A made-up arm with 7 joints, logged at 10 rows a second.
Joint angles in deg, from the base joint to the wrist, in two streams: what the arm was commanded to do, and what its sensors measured. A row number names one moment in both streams.
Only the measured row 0 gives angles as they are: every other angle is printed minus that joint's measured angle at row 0.
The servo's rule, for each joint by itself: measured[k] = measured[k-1] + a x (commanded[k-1-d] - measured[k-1]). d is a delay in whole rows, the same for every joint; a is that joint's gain. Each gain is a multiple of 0.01, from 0.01 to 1. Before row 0 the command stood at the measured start. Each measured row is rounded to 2 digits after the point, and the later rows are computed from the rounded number. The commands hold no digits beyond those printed.
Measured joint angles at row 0:
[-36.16, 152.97, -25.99, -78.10, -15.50, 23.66, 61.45]
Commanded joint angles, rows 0 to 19:
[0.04, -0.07, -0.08, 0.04, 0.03, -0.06, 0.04]
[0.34, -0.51, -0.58, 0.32, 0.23, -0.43, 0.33]
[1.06, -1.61, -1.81, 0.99, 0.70, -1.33, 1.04]
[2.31, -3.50, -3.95, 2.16, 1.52, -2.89, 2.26]
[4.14, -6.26, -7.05, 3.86, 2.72, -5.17, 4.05]
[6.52, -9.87, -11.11, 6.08, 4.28, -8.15, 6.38]
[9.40, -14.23, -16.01, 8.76, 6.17, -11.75, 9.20]
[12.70, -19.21, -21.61, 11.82, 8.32, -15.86, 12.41]
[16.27, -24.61, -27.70, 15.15, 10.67, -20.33, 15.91]
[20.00, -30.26, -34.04, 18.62, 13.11, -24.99, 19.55]
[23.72, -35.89, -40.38, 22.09, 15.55, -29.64, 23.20]
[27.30, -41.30, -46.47, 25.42, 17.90, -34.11, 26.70]
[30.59, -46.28, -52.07, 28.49, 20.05, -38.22, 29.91]
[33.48, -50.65, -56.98, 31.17, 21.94, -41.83, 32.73]
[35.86, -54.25, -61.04, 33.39, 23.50, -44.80, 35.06]
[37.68, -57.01, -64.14, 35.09, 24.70, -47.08, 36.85]
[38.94, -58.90, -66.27, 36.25, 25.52, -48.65, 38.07]
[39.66, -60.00, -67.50, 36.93, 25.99, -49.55, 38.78]
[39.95, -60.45, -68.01, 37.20, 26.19, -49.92, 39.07]
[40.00, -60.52, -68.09, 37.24, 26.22, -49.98, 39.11]
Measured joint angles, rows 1 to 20:
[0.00, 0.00, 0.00, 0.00, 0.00, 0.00, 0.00]
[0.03, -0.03, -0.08, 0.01, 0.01, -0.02, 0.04]
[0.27, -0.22, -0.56, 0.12, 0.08, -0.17, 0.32]
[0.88, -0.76, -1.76, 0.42, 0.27, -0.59, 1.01]
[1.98, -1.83, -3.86, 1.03, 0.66, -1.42, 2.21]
[3.64, -3.56, -6.92, 2.02, 1.30, -2.77, 3.98]
[5.86, -6.02, -10.94, 3.44, 2.22, -4.71, 6.28]
[8.59, -9.22, -15.81, 5.30, 3.44, -7.24, 9.08]
[11.75, -13.12, -21.38, 7.58, 4.95, -10.34, 12.28]
[15.23, -17.60, -27.45, 10.23, 6.72, -13.94, 15.76]
[18.90, -22.54, -33.78, 13.17, 8.70, -17.92, 19.40]
[22.61, -27.75, -40.12, 16.29, 10.82, -22.14, 23.05]
[26.22, -33.03, -46.22, 19.49, 13.01, -26.45, 26.55]
[29.58, -38.20, -51.84, 22.64, 15.19, -30.69, 29.78]
[32.58, -43.06, -56.77, 25.63, 17.28, -34.70, 32.61]
[35.11, -47.42, -60.87, 28.35, 19.21, -38.34, 34.96]
[37.09, -51.16, -64.01, 30.71, 20.91, -41.49, 36.77]
[38.51, -54.18, -66.18, 32.65, 22.34, -44.07, 38.02]
[39.40, -56.45, -67.45, 34.15, 23.47, -46.04, 38.75]
[39.82, -58.01, -67.99, 35.22, 24.31, -47.44, 39.06]
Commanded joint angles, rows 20 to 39:
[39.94, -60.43, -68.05, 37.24, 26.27, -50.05, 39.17]
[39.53, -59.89, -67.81, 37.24, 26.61, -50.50, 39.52]
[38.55, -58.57, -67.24, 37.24, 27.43, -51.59, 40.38]
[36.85, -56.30, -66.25, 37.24, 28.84, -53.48, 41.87]
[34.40, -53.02, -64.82, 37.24, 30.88, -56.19, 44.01]
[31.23, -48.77, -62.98, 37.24, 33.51, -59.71, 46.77]
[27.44, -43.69, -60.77, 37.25, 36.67, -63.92, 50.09]
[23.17, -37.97, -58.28, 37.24, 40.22, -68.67, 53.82]
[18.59, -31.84, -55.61, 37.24, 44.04, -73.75, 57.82]
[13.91, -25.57, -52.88, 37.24, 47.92, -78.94, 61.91]
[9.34, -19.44, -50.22, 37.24, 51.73, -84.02, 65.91]
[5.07, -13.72, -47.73, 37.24, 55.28, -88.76, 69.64]
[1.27, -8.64, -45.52, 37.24, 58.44, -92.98, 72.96]
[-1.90, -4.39, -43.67, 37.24, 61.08, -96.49, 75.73]
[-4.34, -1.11, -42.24, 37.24, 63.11, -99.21, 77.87]
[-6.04, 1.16, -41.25, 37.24, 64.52, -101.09, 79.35]
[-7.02, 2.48, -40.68, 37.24, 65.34, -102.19, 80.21]
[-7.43, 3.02, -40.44, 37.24, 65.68, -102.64, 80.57]
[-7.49, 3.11, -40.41, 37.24, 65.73, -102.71, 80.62]
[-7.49, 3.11, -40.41, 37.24, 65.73, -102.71, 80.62]
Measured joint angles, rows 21 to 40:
[39.96, -58.99, -68.09, 35.93, 24.90, -48.35, 39.11]
[39.94, -59.55, -68.05, 36.39, 25.32, -48.96, 39.17]
[39.62, -59.68, -67.82, 36.69, 25.72, -49.51, 39.51]
[38.80, -59.25, -67.26, 36.88, 26.25, -50.26, 40.35]
[37.30, -58.10, -66.29, 37.01, 27.05, -51.42, 41.81]
[35.07, -56.12, -64.88, 37.09, 28.24, -53.14, 43.92]
[32.11, -53.25, -63.06, 37.14, 29.87, -55.51, 46.66]
[28.51, -49.52, -60.86, 37.18, 31.98, -58.54, 49.95]
[24.40, -45.02, -58.38, 37.20, 34.53, -62.19, 53.67]
[19.93, -39.88, -55.72, 37.21, 37.48, -66.35, 57.65]
[15.29, -34.30, -52.99, 37.22, 40.72, -70.88, 61.74]
[10.71, -28.50, -50.33, 37.23, 44.13, -75.61, 65.74]
[6.37, -22.74, -47.83, 37.23, 47.59, -80.34, 69.48]
[2.44, -17.24, -45.61, 37.23, 50.95, -84.89, 72.82]
[-0.90, -12.23, -43.75, 37.23, 54.09, -89.07, 75.61]
[-3.55, -7.89, -42.30, 37.23, 56.89, -92.72, 77.78]
[-5.47, -4.36, -41.29, 37.23, 59.26, -95.73, 79.29]
[-6.66, -1.69, -40.70, 37.23, 61.14, -98.06, 80.17]
[-7.25, 0.15, -40.45, 37.23, 62.55, -99.71, 80.55]
[-7.43, 1.30, -40.41, 37.23, 63.54, -100.79, 80.62]

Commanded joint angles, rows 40 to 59:
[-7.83, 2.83, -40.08, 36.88, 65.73, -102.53, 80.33]
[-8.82, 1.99, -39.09, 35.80, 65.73, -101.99, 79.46]
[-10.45, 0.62, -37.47, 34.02, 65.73, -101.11, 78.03]
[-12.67, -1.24, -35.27, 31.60, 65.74, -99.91, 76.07]
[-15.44, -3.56, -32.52, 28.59, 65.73, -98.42, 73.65]
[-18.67, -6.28, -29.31, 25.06, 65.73, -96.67, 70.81]
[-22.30, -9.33, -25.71, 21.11, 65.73, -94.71, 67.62]
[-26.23, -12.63, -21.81, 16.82, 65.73, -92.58, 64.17]
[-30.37, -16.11, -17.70, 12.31, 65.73, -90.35, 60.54]
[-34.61, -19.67, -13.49, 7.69, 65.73, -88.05, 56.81]
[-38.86, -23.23, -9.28, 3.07, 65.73, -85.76, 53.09]
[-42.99, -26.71, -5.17, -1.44, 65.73, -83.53, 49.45]
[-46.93, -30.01, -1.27, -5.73, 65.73, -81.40, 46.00]
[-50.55, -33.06, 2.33, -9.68, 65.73, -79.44, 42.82]
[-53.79, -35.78, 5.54, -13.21, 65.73, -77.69, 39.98]
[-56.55, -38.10, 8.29, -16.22, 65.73, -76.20, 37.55]
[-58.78, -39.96, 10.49, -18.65, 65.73, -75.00, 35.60]
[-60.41, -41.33, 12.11, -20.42, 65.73, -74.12, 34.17]
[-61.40, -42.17, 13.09, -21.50, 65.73, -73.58, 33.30]
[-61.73, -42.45, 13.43, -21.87, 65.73, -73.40, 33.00]
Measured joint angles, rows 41 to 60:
[-7.48, 2.01, -40.41, 37.23, 64.22, -101.48, 80.62]
[-7.75, 2.33, -40.09, 37.11, 64.69, -101.86, 80.34]
[-8.57, 2.20, -39.13, 36.65, 65.01, -101.91, 79.50]
[-10.02, 1.58, -37.54, 35.73, 65.23, -101.62, 78.09]
[-12.06, 0.48, -35.36, 34.28, 65.39, -101.00, 76.15]
[-14.66, -1.10, -32.63, 32.29, 65.50, -100.07, 73.75]
[-17.75, -3.12, -29.44, 29.76, 65.57, -98.85, 70.93]
[-21.25, -5.54, -25.86, 26.73, 65.62, -97.36, 67.75]
[-25.08, -8.31, -21.97, 23.26, 65.65, -95.64, 64.31]
[-29.15, -11.35, -17.87, 19.43, 65.67, -93.74, 60.69]
[-33.35, -14.59, -13.67, 15.32, 65.69, -91.69, 56.97]
[-37.59, -17.96, -9.46, 11.03, 65.70, -89.56, 53.25]
[-41.75, -21.37, -5.34, 6.67, 65.71, -87.39, 49.60]
[-45.74, -24.74, -1.43, 2.33, 65.72, -85.23, 46.14]
[-49.44, -27.98, 2.18, -1.87, 65.72, -83.15, 42.95]
[-52.79, -31.02, 5.41, -5.84, 65.72, -81.18, 40.10]
[-55.69, -33.78, 8.17, -9.47, 65.72, -79.39, 37.65]
[-58.07, -36.19, 10.40, -12.68, 65.72, -77.81, 35.68]
[-59.87, -38.19, 12.04, -15.39, 65.72, -76.48, 34.23]
[-61.05, -39.74, 13.05, -17.53, 65.72, -75.44, 33.34]

